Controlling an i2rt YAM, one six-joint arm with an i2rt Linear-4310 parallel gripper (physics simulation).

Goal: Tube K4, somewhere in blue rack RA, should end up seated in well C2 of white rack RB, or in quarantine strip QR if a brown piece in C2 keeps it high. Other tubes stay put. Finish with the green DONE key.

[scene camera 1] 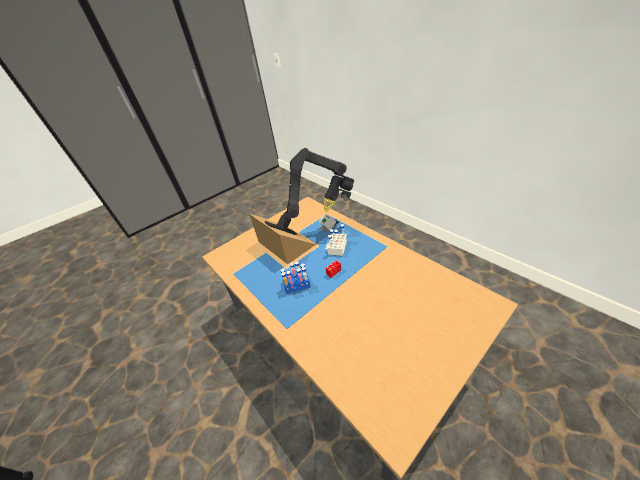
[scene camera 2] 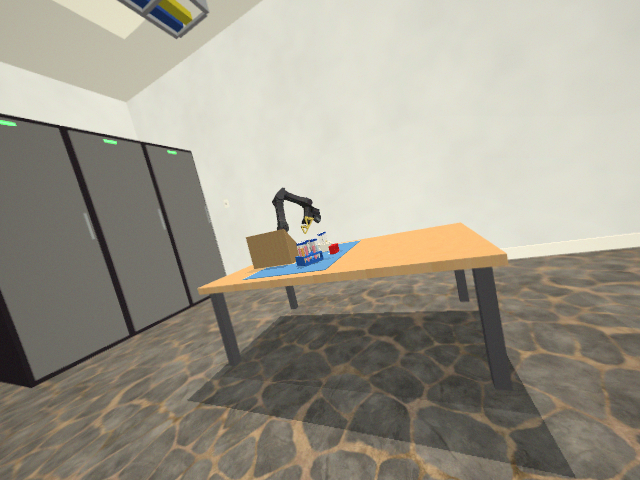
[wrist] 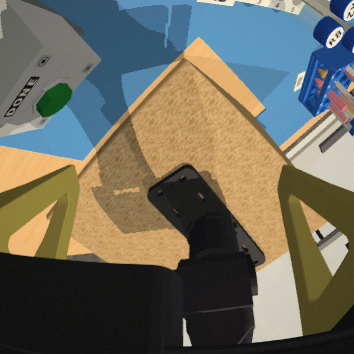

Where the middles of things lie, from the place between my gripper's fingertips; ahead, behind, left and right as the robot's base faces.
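DONE button box (wrist: 51, 59): my gripper 4 cm past it, 12 cm above it, 5 cm to the right of it.
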